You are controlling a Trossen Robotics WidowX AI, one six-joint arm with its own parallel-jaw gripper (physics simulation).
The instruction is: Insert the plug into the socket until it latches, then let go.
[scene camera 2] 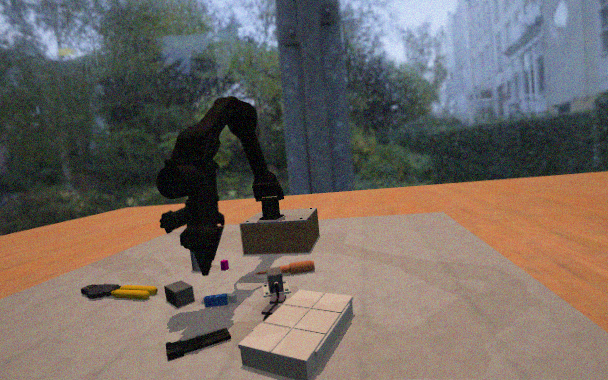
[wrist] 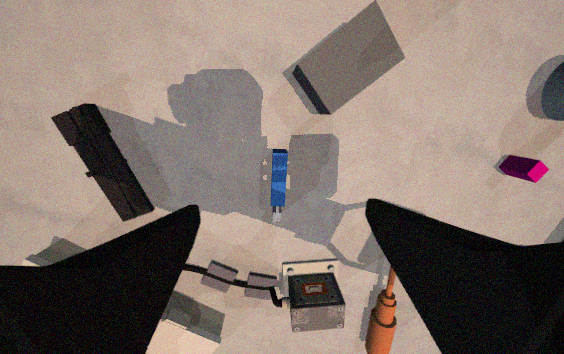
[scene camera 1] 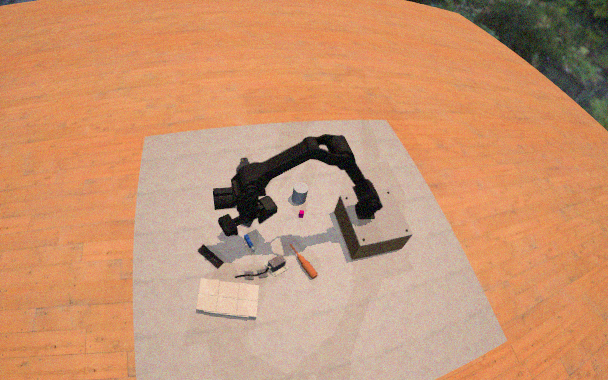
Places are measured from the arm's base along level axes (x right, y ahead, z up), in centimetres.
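Where they show: gripper, fingertip midpoint: (scene camera 2: 208, 267) (wrist: 283, 209) (scene camera 1: 247, 228); arm's base, origin of the base link: (scene camera 2: 271, 217) (scene camera 1: 364, 211).
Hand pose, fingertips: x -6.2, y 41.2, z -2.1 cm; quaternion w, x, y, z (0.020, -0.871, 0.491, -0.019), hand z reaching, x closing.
Note:
Each offset is from my fingertips to the top centre of the thing. "pt": to the spot under its first point.
The plug {dx -1.3, dy -0.7, dz -6.3 cm} (scene camera 1: 249, 241) (scene camera 2: 216, 300) (wrist: 279, 177), a blue body with a pale metal tip, lies flat on the grey mat. In the wrist view its tip points down the picture, towards the socket's side. The socket {dx -10.0, dy -9.4, dz -3.9 cm} (scene camera 1: 276, 263) (scene camera 2: 275, 282) (wrist: 317, 317) is a grey box on a pale plate, with an orange-rimmed opening on top and a black cable at its side. My gripper (scene camera 1: 245, 226) (scene camera 2: 205, 272) (wrist: 283, 209) is open and empty, above the mat near the plug. In the wrist view the plug shows between and beyond the fingertips, roughly centred.
A black bar {dx -7.0, dy +13.0, dz -6.8 cm} (scene camera 1: 210, 256) (scene camera 2: 198, 343) (wrist: 105, 162), white tiled block {dx -22.9, dy +6.5, dz -4.9 cm} (scene camera 1: 228, 298) (scene camera 2: 300, 325), orange screwdriver {dx -8.0, dy -18.6, dz -5.7 cm} (scene camera 1: 306, 265) (scene camera 2: 299, 267) (wrist: 381, 325), dark grey block {dx +9.5, dy +0.0, dz -4.9 cm} (scene camera 2: 179, 294) (wrist: 350, 60), magenta block {dx +11.6, dy -19.9, dz -5.9 cm} (scene camera 1: 301, 214) (scene camera 2: 224, 265) (wrist: 520, 168), grey cylinder {dx +19.7, dy -19.6, dz -1.3 cm} (scene camera 1: 299, 194) and yellow-handled pliers {pt dx +22.0, dy +2.3, dz -6.6 cm} (scene camera 2: 132, 292) lie around.

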